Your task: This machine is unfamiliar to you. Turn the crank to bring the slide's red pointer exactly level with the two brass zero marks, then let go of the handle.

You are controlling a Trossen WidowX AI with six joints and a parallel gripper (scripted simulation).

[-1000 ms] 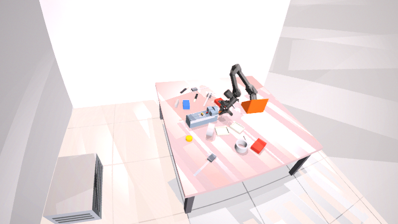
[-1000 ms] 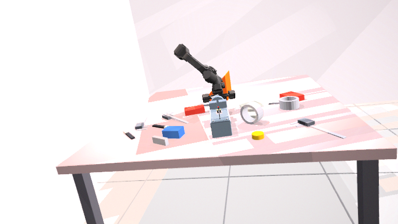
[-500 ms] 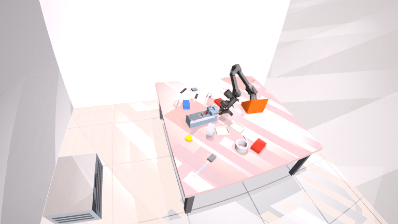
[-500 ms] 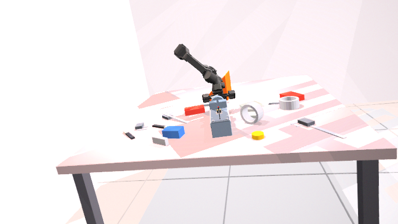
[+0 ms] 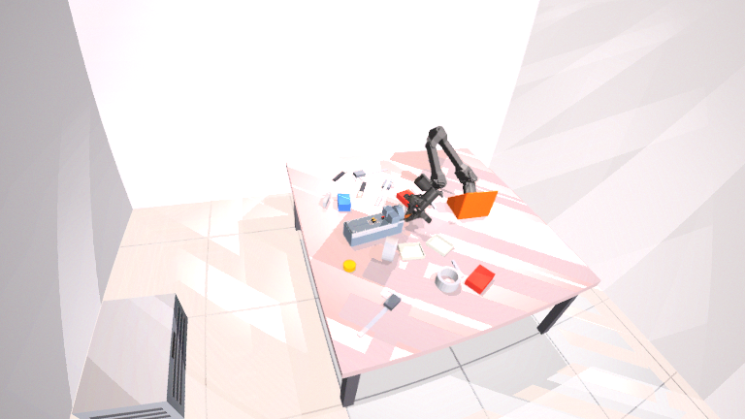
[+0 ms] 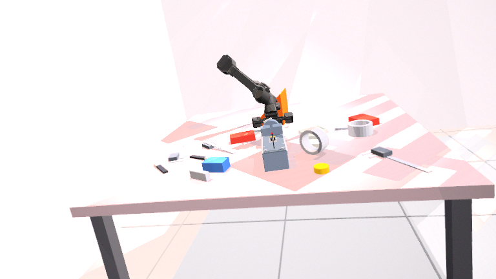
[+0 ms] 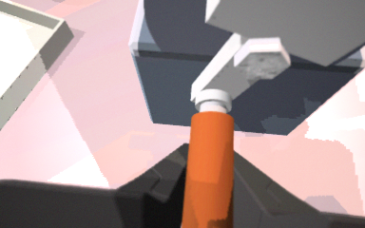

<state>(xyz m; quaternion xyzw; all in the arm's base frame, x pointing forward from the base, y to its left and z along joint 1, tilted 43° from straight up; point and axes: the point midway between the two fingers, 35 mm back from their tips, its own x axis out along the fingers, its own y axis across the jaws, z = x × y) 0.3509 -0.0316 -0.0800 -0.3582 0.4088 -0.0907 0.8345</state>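
The orange handle is 2 cm behind my gripper tip and 2 cm above it. Also, from my gripper tip: red pointer (12 cm ahead, 1 cm to the left, 4 cm above); yellow disc (32 cm ahead, 19 cm to the left, 3 cm below); blue block (24 cm ahead, 21 cm to the right, 2 cm below).
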